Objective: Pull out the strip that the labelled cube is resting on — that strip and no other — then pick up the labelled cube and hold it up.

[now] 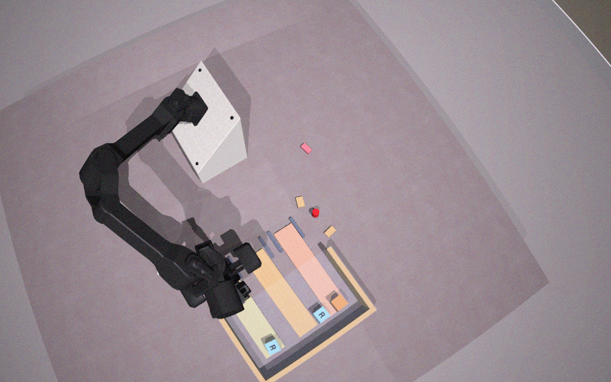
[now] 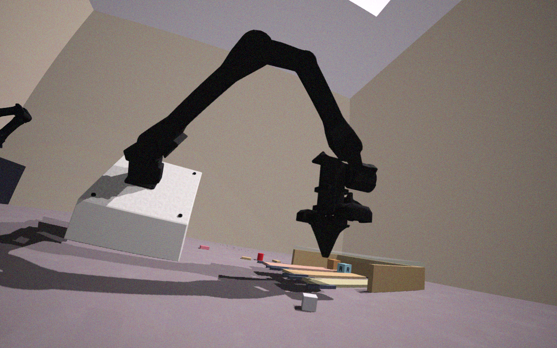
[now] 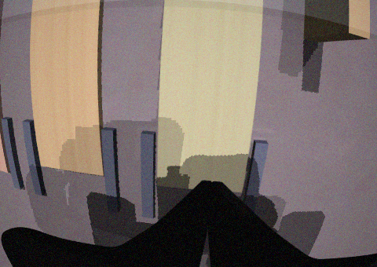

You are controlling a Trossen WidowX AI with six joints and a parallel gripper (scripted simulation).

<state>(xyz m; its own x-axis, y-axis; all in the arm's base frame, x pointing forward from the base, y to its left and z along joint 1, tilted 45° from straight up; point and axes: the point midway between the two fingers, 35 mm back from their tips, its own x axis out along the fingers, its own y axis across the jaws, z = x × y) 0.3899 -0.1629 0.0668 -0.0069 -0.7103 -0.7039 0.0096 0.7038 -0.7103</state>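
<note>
My gripper tip is now 12 cm past the white cube, 13 cm to the left of it and 5 cm above it. The rest, counted from my gripper tip: pink block (20 cm behind, 38 cm to the left, 5 cm below); then red peg (3 cm behind, 29 cm to the left, 4 cm below).
</note>
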